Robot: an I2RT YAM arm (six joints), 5 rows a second.
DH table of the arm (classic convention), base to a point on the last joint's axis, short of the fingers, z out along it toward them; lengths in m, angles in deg. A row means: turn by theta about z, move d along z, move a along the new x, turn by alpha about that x. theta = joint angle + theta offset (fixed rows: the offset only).
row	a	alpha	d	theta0
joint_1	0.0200	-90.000	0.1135	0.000
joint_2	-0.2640	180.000	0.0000	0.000
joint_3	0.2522	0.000	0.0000	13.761
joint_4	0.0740	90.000	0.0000	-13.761
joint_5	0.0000	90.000	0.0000	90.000
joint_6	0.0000	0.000	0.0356	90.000
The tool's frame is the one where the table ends.
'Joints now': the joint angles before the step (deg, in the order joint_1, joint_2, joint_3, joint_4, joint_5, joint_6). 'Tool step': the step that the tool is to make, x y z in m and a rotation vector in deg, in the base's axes. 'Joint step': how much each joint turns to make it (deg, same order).
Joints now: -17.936, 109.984, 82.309, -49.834, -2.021, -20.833
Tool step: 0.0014, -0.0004, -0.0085, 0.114, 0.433, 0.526
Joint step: -0.001, 0.951, -0.642, 1.127, -0.087, -0.520
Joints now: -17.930, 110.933, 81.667, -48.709, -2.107, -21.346
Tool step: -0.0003, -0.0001, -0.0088, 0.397, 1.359, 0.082
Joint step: -0.027, 1.008, -0.546, 0.135, 0.019, -0.115
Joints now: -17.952, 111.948, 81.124, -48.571, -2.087, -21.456
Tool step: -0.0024, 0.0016, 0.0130, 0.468, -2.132, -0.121
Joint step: 0.020, -2.061, 0.031, -0.192, -1.051, 0.359
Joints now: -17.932, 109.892, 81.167, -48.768, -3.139, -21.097
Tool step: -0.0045, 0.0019, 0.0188, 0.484, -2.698, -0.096
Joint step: -0.054, -2.881, 0.259, -0.700, -1.245, 0.348
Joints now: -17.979, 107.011, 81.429, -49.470, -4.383, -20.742
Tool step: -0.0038, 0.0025, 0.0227, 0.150, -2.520, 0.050
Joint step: 0.104, -2.667, 1.500, -1.790, -0.867, 0.308
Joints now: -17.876, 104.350, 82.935, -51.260, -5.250, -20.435
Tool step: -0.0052, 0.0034, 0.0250, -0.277, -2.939, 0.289
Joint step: 0.198, -2.915, 1.693, -1.713, -0.629, 0.118
